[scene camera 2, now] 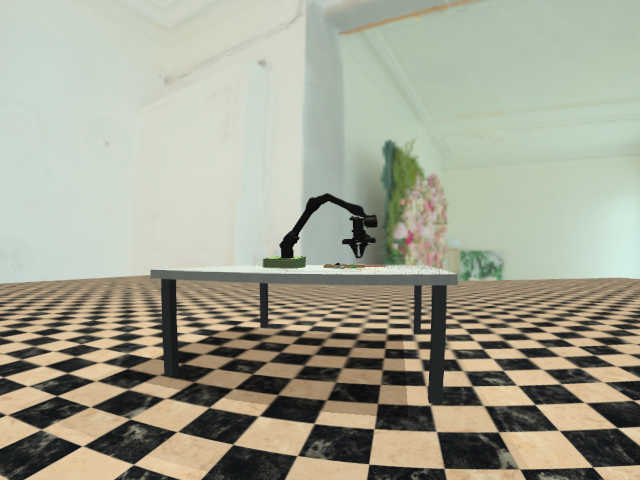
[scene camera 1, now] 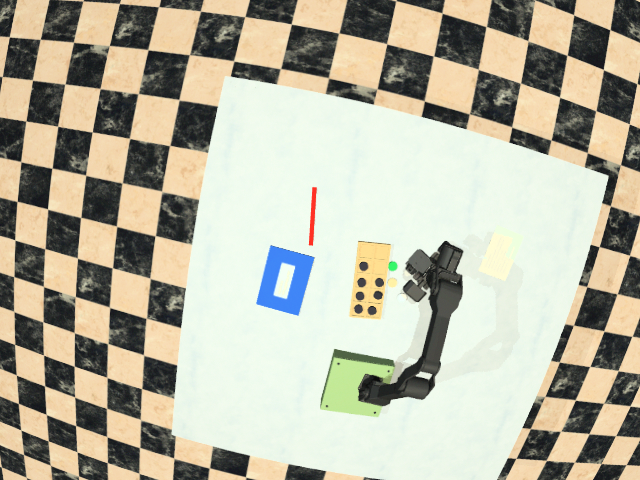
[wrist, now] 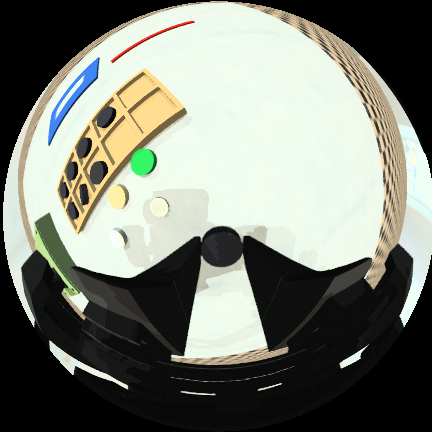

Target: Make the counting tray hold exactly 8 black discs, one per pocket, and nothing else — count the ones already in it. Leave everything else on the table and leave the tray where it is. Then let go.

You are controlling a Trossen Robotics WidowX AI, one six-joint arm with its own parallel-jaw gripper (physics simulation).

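Observation:
The tan counting tray [scene camera 1: 373,250] [wrist: 155,107] has two columns of pockets. Several pockets hold one black disc each; both pockets of the far end row and one in the row beside it, on the loose discs' side, are empty. My gripper [scene camera 1: 423,277] [scene camera 2: 358,256] [wrist: 221,241] is shut on a black disc [wrist: 221,247], seen between the fingertips in the wrist view. The gripper hangs above the table, to the right of the tray in scene camera 1, where the arm hides the held disc.
Beside the tray lie a green disc [scene camera 1: 392,266] [wrist: 143,161], a tan disc [scene camera 1: 392,282] [wrist: 118,196], a cream disc [wrist: 159,206] and a whitish disc [wrist: 119,238]. A blue frame [scene camera 1: 265,289], a red stick [scene camera 1: 312,217] and a pale yellow card [scene camera 1: 498,255] lie farther off. The arm stands on a green base [scene camera 1: 343,387].

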